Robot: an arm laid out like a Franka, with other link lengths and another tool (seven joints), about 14 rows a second.
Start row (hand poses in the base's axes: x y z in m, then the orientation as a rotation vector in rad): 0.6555 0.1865 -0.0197 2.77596 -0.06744 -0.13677
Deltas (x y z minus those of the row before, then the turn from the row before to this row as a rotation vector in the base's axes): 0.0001 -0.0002 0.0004 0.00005 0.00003 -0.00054; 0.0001 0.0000 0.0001 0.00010 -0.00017 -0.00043; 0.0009 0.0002 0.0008 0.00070 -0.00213 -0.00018; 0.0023 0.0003 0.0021 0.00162 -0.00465 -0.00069; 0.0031 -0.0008 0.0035 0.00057 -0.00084 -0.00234; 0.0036 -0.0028 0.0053 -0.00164 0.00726 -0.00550; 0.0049 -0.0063 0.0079 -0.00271 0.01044 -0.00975; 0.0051 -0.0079 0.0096 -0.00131 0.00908 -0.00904; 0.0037 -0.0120 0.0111 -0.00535 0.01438 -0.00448; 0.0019 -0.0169 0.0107 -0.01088 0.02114 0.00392; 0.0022 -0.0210 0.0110 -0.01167 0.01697 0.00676; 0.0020 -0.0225 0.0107 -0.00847 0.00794 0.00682
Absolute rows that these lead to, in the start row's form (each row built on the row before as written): 0.6556 0.1863 -0.0193 2.77601 -0.06818 -0.13695; 0.6557 0.1863 -0.0192 2.77613 -0.06882 -0.13683; 0.6566 0.1865 -0.0184 2.77701 -0.06958 -0.13397; 0.6589 0.1868 -0.0163 2.77902 -0.07164 -0.12780; 0.6620 0.1860 -0.0128 2.77965 -0.07508 -0.12727; 0.6656 0.1832 -0.0075 2.77736 -0.08096 -0.13862; 0.6705 0.1769 0.0004 2.77361 -0.09198 -0.15536; 0.6756 0.1690 0.0100 2.77128 -0.10228 -0.17014; 0.6793 0.1570 0.0211 2.76424 -0.10511 -0.19064; 0.6812 0.1401 0.0318 2.75068 -0.09495 -0.21757; 0.6834 0.1191 0.0428 2.73664 -0.08213 -0.23774; 0.6854 0.0966 0.0535 2.72693 -0.07145 -0.24578
